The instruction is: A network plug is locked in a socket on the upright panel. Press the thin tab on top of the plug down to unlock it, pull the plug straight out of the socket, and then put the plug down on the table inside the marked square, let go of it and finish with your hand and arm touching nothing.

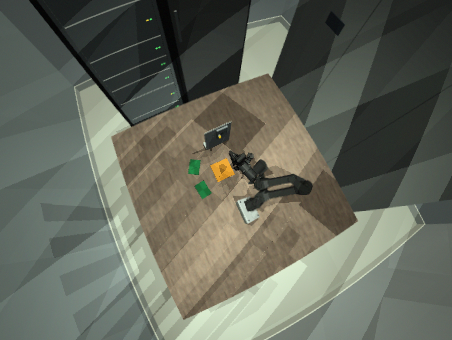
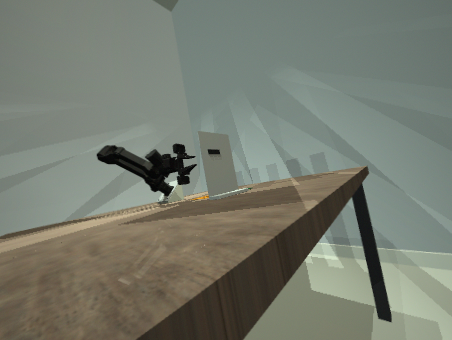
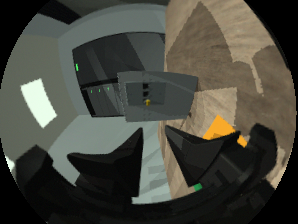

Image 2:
gripper: 195,160
grey upright panel: 220,175
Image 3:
gripper: 153,129
grey upright panel: 171,94
